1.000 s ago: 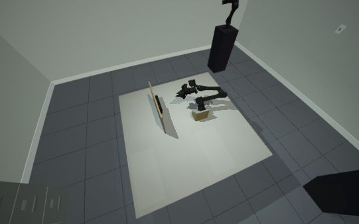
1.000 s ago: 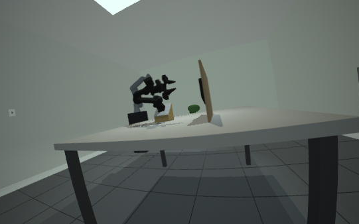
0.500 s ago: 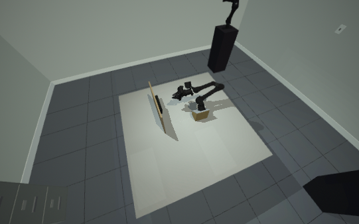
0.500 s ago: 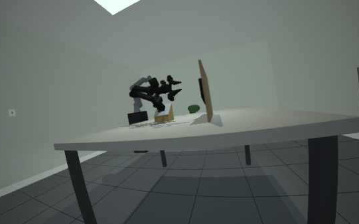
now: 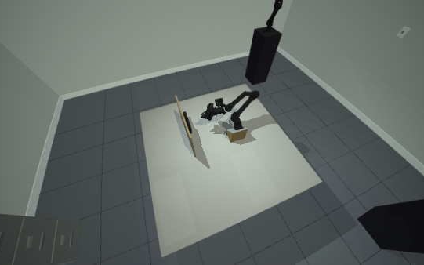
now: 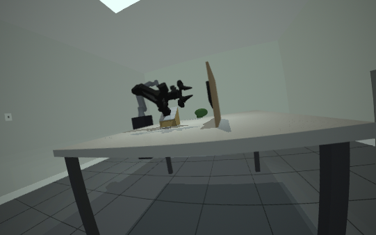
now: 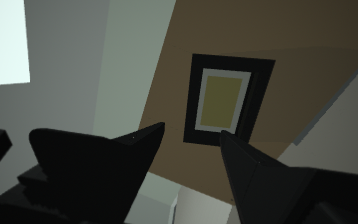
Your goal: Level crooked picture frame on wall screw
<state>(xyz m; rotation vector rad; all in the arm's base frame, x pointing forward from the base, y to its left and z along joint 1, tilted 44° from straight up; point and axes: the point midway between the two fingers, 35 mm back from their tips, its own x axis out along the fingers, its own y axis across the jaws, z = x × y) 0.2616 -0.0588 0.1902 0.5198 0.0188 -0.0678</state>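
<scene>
Now: the picture frame 13 cm ahead of my gripper tip, 5 cm below it and 1 cm to the right of it. The rest, counted from my gripper tip: panel: 14 cm ahead, 7 cm below.
</scene>
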